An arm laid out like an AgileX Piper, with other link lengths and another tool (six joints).
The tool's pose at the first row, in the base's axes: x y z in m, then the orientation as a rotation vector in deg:
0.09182, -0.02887, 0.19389, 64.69, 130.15, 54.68
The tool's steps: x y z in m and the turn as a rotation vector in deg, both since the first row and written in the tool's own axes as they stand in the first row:
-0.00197, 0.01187, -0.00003, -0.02, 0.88, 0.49
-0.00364, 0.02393, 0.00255, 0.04, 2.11, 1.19
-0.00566, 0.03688, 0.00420, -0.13, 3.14, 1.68
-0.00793, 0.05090, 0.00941, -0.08, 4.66, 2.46
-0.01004, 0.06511, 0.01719, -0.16, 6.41, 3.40
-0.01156, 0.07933, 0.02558, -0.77, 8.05, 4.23
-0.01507, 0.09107, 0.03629, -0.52, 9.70, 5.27
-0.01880, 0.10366, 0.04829, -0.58, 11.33, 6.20
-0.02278, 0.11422, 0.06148, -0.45, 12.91, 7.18
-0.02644, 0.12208, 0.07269, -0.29, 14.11, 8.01
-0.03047, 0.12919, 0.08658, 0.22, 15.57, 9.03
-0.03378, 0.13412, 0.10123, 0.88, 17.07, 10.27
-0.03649, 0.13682, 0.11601, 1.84, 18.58, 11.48
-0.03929, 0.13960, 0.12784, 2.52, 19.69, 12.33
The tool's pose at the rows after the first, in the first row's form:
0.09910, -0.02535, 0.20280, 65.08, 130.65, 55.57
0.10795, -0.02050, 0.21008, 65.69, 131.41, 56.74
0.11688, -0.01590, 0.21866, 65.98, 131.91, 57.91
0.12875, -0.00966, 0.22566, 66.61, 132.85, 59.36
0.14225, -0.00221, 0.23106, 67.33, 133.79, 61.20
0.15580, 0.00596, 0.23602, 67.69, 134.27, 63.49
0.17067, 0.01235, 0.23773, 68.69, 135.31, 64.98
0.18692, 0.01942, 0.23921, 69.42, 136.13, 66.75
0.20302, 0.02588, 0.23842, 70.31, 137.02, 68.31
0.21627, 0.03066, 0.23694, 71.13, 137.71, 69.48
0.23105, 0.03586, 0.23314, 72.29, 138.77, 70.57
0.24475, 0.04100, 0.22717, 73.81, 139.88, 71.63
0.25703, 0.04571, 0.21942, 75.44, 141.24, 72.36
0.26755, 0.04923, 0.21372, 76.58, 142.23, 72.91

